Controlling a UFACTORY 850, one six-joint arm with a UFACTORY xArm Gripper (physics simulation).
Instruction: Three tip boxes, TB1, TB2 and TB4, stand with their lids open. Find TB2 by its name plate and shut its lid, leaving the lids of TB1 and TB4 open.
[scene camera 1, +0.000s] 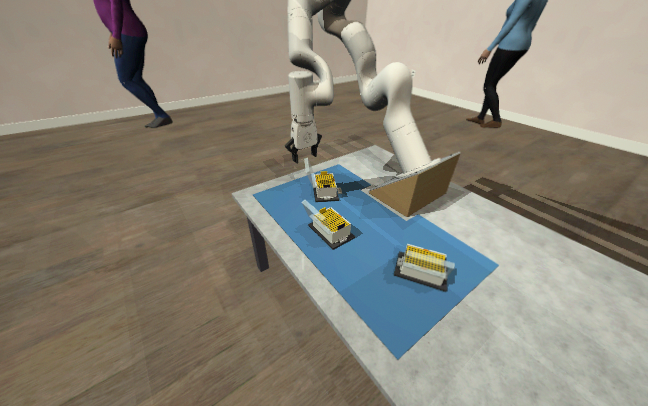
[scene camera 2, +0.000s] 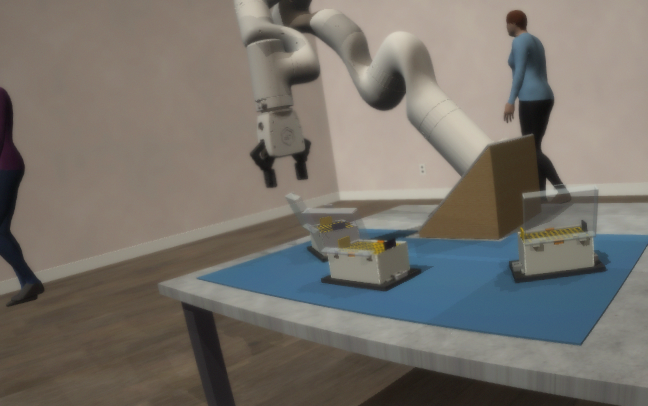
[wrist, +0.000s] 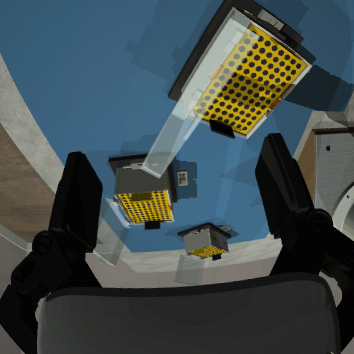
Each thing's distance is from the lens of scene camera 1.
tip box (scene camera 1: 335, 239): 94 cm
tip box (scene camera 1: 428, 280): 90 cm
